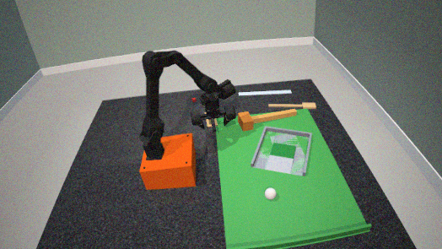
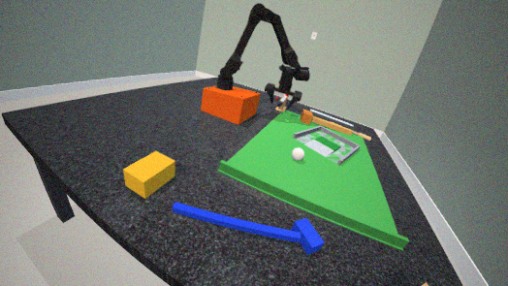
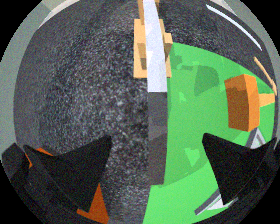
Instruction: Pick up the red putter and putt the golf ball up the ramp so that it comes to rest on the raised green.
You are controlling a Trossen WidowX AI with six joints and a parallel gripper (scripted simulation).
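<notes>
The wooden stand is 3 cm behind my gripper tip, 13 cm to the left of it and 2 cm below it. From my gripper tip the other things lie so: white golf ball (21 cm ahead, 37 cm to the right, 3 cm below); green mat (27 cm ahead, 21 cm to the right, 5 cm below); white bar (27 cm ahead, 36 cm to the left, 5 cm below).
</notes>
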